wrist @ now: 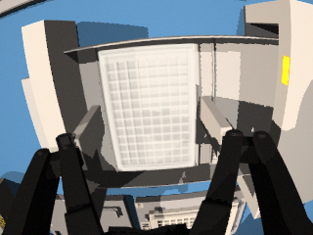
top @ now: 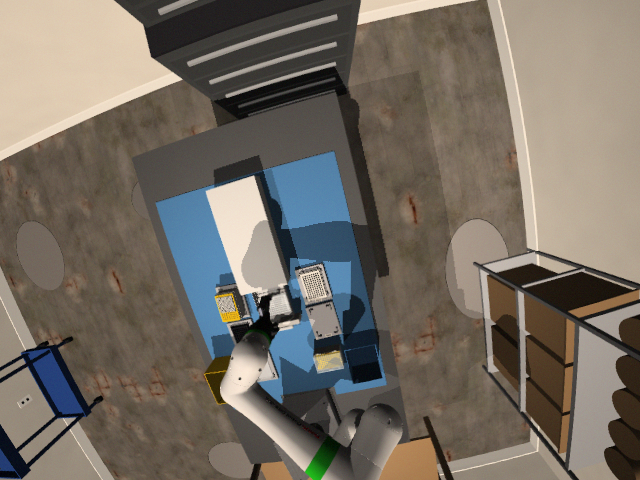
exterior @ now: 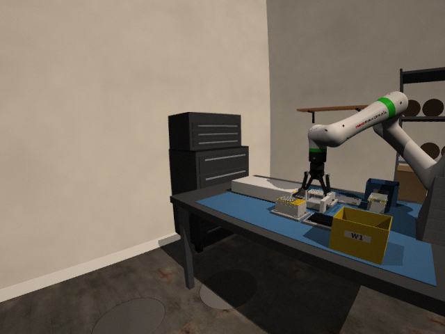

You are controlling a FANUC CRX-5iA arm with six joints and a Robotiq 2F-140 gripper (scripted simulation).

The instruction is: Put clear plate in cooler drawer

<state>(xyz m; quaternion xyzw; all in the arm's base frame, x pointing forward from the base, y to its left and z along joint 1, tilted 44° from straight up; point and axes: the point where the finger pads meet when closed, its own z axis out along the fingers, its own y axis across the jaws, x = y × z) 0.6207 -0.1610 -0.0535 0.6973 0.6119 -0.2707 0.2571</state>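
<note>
Now: hand 20 mm above the clear plate. Also, from my hand: white well plate 30 mm ahead, 190 mm to the right, 20 mm below; then yellow tip box 70 mm ahead, 170 mm to the left, 20 mm above; then drawer 30 mm ahead, 20 mm below.
</note>
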